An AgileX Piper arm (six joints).
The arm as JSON. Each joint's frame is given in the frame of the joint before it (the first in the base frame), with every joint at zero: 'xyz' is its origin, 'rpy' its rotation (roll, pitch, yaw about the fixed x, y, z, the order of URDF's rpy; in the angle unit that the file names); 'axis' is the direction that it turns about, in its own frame. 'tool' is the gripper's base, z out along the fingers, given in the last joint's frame.
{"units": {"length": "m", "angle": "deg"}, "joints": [
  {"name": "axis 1", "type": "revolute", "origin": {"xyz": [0.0, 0.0, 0.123], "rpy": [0.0, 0.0, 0.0]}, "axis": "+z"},
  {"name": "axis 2", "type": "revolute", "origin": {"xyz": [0.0, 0.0, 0.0], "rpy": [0.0, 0.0, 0.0]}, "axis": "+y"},
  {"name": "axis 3", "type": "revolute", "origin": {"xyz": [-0.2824, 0.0, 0.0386], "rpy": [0.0, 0.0, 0.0]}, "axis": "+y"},
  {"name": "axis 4", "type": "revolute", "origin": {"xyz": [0.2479, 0.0, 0.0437], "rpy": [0.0, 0.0, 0.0]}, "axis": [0.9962, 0.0, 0.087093]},
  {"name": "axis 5", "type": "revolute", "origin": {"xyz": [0.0, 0.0, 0.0], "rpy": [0.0, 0.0, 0.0]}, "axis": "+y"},
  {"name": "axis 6", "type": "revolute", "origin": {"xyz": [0.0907, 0.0, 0.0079], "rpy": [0.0, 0.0, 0.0]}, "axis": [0.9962, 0.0, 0.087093]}
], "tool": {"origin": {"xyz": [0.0, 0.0, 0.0], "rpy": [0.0, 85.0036, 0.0]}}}
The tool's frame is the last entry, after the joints.
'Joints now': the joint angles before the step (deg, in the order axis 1, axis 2, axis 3, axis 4, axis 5, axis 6). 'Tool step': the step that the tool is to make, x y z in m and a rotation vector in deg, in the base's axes. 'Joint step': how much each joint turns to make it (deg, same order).
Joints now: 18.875, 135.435, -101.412, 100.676, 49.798, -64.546
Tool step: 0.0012, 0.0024, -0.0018, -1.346, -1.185, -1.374
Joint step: 0.475, 0.072, -0.006, 0.494, -2.238, -1.585
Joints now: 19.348, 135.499, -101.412, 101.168, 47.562, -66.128
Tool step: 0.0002, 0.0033, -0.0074, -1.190, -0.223, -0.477
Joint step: 0.493, 0.728, 0.004, 0.195, -1.299, -1.111
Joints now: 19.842, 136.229, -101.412, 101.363, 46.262, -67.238
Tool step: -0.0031, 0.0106, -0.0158, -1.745, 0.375, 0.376
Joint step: 1.392, 1.636, -0.008, 0.183, -1.475, -1.368
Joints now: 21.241, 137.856, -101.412, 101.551, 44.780, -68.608
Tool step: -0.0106, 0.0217, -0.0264, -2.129, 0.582, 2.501
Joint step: 2.751, 2.860, 0.000, 0.419, -0.824, -2.442
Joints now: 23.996, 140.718, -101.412, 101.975, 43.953, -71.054
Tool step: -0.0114, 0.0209, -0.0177, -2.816, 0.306, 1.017
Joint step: 2.954, 1.666, 0.024, 0.033, -2.864, -1.207
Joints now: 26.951, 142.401, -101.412, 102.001, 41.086, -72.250
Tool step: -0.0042, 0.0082, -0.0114, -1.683, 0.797, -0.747
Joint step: 1.319, 1.070, -0.004, 0.425, -2.364, -0.127
